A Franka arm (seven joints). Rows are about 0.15 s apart.
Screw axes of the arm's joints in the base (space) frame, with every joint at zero. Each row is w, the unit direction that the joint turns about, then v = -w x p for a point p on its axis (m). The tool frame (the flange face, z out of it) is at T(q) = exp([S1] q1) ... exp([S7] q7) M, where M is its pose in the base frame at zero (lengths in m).
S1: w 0 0 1 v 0 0 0
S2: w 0 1 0 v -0.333 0 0
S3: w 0 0 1 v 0 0 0
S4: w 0 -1 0 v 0.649 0 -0.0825
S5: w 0 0 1 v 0 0 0
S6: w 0 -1 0 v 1.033 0 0
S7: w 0 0 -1 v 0 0.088 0
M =
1 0 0 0.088
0 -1 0 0
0 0 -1 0.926
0 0 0 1
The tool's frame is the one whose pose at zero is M.
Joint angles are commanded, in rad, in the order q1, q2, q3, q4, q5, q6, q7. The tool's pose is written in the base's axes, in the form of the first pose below.
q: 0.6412 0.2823 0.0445 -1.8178 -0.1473 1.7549 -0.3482
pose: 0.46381, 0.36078, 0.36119, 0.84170, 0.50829, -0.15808, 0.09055
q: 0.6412 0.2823 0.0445 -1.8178 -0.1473 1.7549 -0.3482
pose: 0.46381, 0.36078, 0.36119, 0.84170, 0.50829, -0.15808, 0.09055
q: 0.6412 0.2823 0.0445 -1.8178 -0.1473 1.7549 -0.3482
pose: 0.46381, 0.36078, 0.36119, 0.84170, 0.50829, -0.15808, 0.09055
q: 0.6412 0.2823 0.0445 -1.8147 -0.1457 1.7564 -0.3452
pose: 0.46446, 0.36150, 0.36254, 0.84301, 0.50694, -0.15585, 0.08969
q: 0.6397 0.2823 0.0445 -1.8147 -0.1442 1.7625 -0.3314
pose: 0.46547, 0.36147, 0.36281, 0.84739, 0.50069, -0.15249, 0.08935
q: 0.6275 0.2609 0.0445 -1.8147 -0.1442 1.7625 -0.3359
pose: 0.46922, 0.35531, 0.37541, 0.85115, 0.49759, -0.14274, 0.08705
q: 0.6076 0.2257 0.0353 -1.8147 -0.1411 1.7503 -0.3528
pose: 0.47636, 0.33982, 0.39539, 0.85667, 0.49134, -0.13346, 0.08301
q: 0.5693 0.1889 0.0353 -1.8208 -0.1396 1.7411 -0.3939
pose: 0.48472, 0.31849, 0.41365, 0.85804, 0.49189, -0.12608, 0.07690
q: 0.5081 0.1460 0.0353 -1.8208 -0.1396 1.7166 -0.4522
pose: 0.49738, 0.28444, 0.43699, 0.86083, 0.48921, -0.12131, 0.07024
